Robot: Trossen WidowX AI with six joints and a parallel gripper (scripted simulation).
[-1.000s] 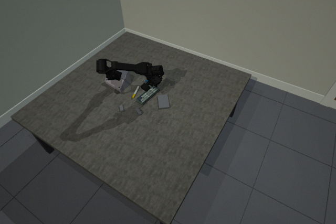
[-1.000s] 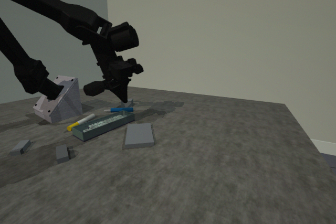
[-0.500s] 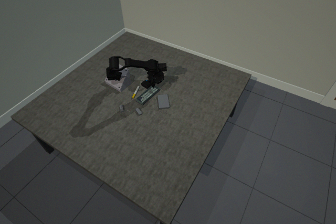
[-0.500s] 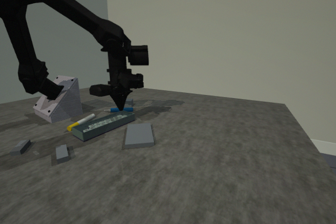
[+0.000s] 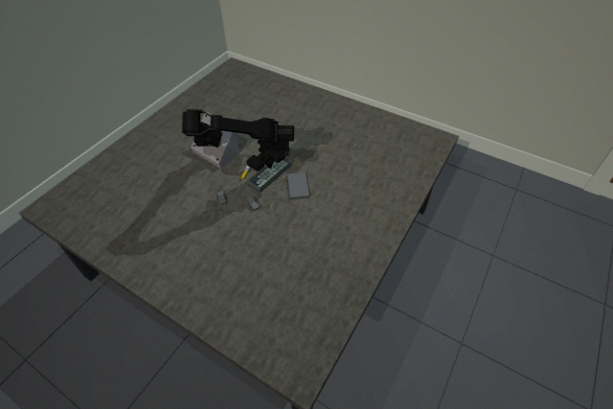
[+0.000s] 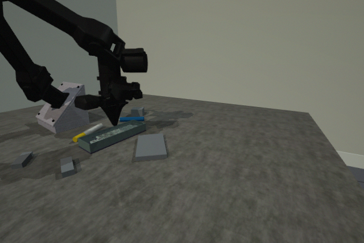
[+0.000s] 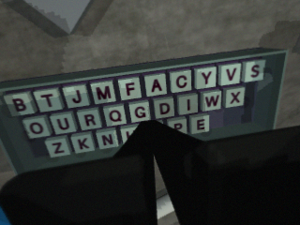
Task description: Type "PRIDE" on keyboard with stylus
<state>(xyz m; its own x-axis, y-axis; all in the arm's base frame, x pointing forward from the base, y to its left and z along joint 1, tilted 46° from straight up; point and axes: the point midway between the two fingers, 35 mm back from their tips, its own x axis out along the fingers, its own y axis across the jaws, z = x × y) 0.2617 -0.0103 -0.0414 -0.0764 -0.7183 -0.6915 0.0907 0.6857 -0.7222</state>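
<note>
The blue stylus is 120 mm to the left of my gripper tip, 100 mm behind it and 30 mm below it. Also, from my gripper tip: yellow-and-white pen 90 mm behind, 40 mm to the right, 30 mm below; then flat grey slab 130 mm ahead, 40 mm below, 10 mm to the left.
</note>
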